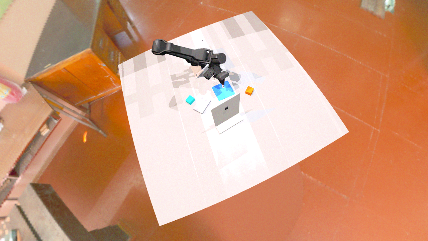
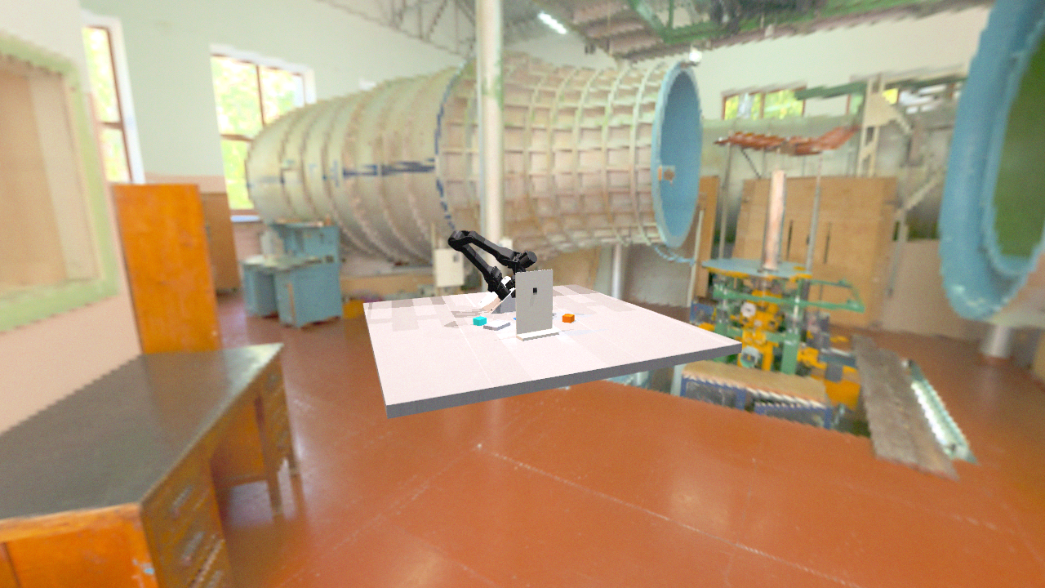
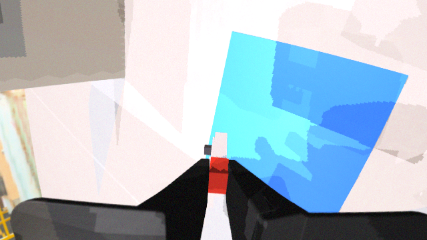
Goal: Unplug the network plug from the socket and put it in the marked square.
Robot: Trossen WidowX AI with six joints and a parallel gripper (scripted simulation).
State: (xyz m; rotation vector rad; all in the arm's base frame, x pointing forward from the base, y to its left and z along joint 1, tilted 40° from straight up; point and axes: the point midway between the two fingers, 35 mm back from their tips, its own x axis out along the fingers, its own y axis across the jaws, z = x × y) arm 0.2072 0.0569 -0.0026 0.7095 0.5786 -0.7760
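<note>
Right now my gripper tip is 10 mm past the blue marked square and 80 mm above it. The rest, counted from my gripper tip: small grey flat plate: 40 mm ahead, 170 mm to the right, 70 mm below; orange cube: 80 mm ahead, 150 mm to the left, 60 mm below; network plug: right at my gripper tip.
</note>
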